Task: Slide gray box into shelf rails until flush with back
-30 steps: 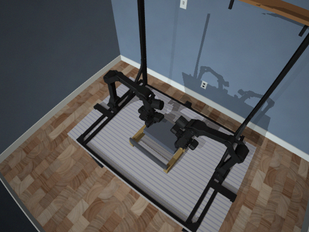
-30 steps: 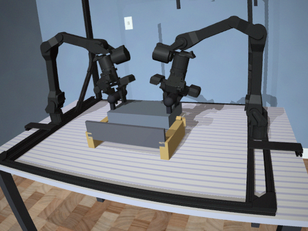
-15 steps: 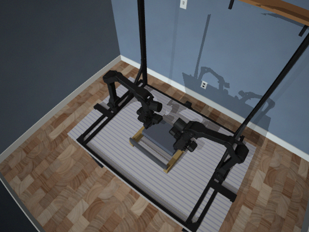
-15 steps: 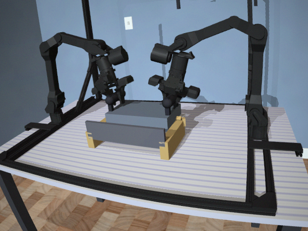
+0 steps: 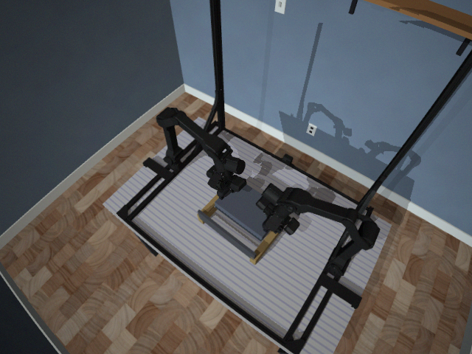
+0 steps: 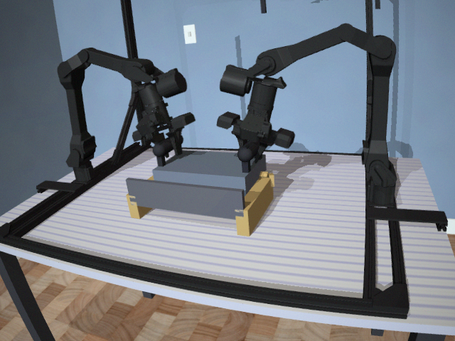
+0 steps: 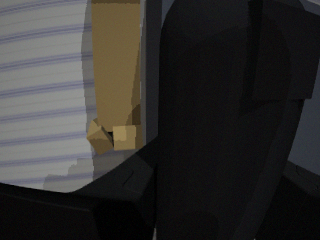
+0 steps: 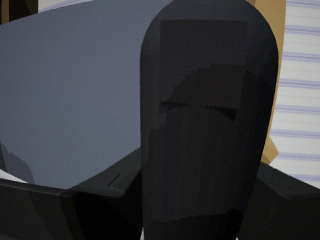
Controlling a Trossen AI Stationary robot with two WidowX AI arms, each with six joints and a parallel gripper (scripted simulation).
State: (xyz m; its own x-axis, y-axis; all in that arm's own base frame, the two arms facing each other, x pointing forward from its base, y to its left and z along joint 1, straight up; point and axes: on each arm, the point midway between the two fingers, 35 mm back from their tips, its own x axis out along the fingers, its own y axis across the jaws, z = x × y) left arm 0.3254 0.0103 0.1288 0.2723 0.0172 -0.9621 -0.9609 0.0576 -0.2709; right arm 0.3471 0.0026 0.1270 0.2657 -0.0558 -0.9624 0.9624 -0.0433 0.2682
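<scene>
My right hand is 120 mm to the right of the gray box, 50 mm above it and 10 mm short of it. Also, from my right hand: gray back plate: 170 mm ahead, 110 mm to the left, 70 mm below.
My left hand is 1 cm past the gray box, 12 cm to the left of it and 5 cm above it. Round my left hand: gray back plate: 15 cm ahead, 13 cm to the right, 7 cm below.
</scene>
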